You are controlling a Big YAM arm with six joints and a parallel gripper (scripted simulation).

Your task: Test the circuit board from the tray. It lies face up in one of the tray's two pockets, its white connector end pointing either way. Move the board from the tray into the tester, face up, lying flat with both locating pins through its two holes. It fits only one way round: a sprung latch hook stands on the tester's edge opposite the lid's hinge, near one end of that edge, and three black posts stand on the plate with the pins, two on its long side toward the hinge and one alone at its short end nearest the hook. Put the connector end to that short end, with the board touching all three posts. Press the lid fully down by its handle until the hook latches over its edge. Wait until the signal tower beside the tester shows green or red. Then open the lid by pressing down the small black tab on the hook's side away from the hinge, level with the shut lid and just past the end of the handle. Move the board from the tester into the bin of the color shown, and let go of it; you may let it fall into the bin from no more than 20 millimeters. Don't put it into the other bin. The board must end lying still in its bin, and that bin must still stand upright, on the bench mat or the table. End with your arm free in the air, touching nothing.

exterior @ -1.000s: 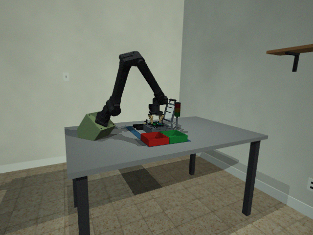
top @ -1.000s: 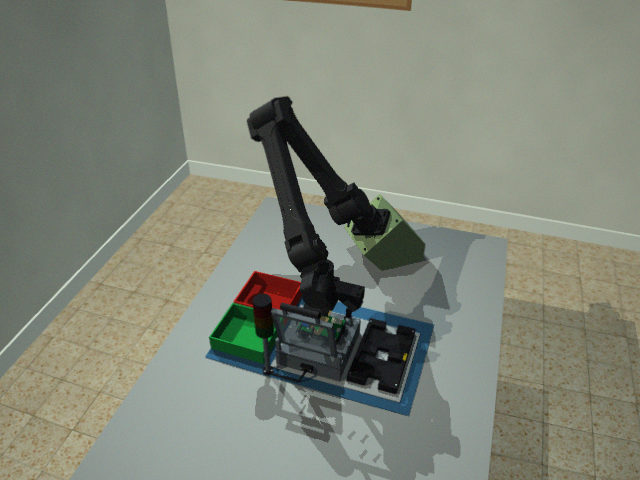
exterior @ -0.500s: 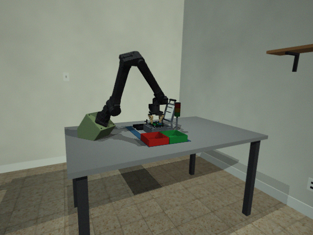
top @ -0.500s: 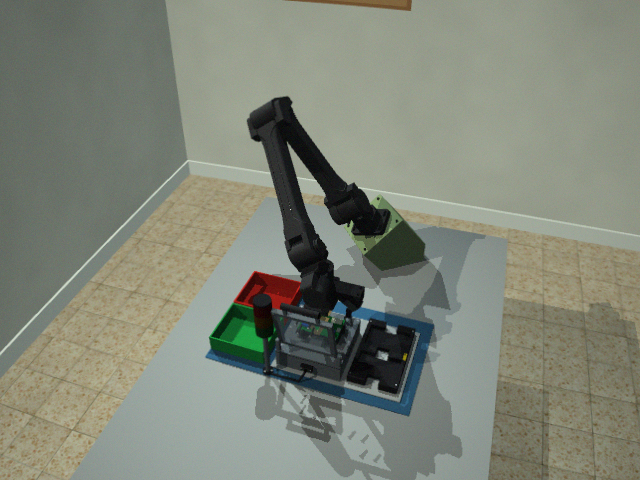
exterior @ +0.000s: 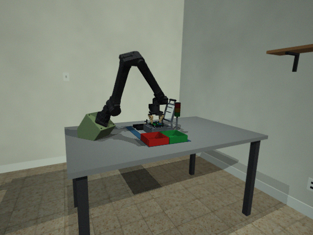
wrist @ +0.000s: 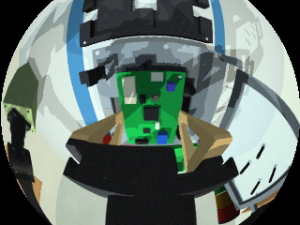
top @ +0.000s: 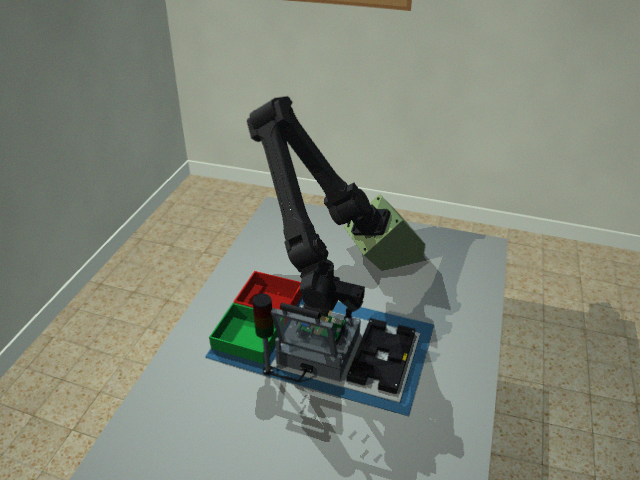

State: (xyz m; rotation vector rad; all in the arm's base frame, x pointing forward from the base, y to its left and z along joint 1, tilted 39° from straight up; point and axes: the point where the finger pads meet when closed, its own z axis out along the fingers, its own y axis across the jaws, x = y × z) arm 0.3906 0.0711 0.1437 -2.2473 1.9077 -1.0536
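Now: the green circuit board right at my hand. Round my hand: tester plate 1 cm to the left, 1 cm below, 1 cm ahead; then latch hook 6 cm to the left, 6 cm behind; then clear lid 13 cm ahead, 10 cm above.
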